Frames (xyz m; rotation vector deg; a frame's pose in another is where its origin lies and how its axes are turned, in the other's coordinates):
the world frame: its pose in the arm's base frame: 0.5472 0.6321 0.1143 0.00 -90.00 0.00
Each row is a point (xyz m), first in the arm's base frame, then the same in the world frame.
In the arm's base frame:
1: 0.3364 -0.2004 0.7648
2: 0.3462 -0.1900 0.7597
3: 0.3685 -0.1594 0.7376
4: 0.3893 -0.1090 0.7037
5: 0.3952 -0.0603 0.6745
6: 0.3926 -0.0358 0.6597
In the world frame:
1: 0.6505 -0.8325 0.2108
2: 0.6454 -0.8221 0.2010
3: 0.6233 -0.7915 0.1787
4: 0.5894 -0.7411 0.1579
5: 0.5602 -0.6924 0.1520
6: 0.5454 -0.6679 0.1546

